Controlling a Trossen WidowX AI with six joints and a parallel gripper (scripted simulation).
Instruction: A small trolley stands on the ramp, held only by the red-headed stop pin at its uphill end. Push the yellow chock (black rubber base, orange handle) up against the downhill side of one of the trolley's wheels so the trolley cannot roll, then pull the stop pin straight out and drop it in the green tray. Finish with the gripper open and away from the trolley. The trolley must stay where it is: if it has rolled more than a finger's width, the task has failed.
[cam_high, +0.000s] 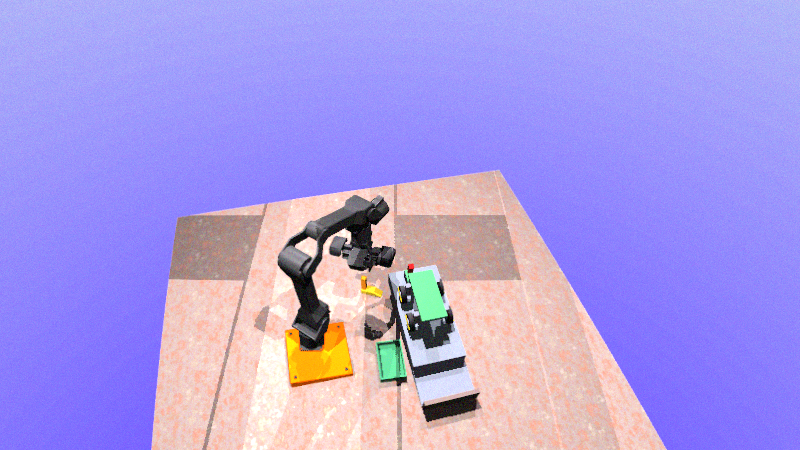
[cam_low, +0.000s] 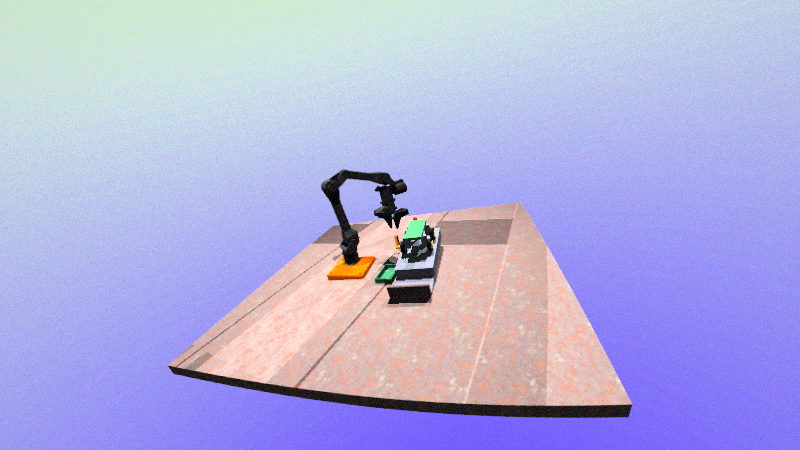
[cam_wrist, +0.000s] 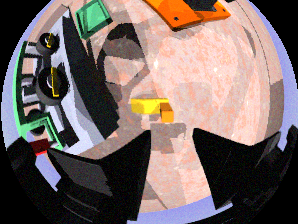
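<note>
My gripper tip is now 80 mm above the yellow chock, 20 mm short of it and 10 mm to the left of it. From my gripper tip the other things lie so: red-headed stop pin: 140 mm ahead, 40 mm to the right, 30 mm above; then green tray: 260 mm to the right, 110 mm below, 70 mm ahead; then trolley: 170 mm ahead, 130 mm to the right, 10 mm above.
</note>
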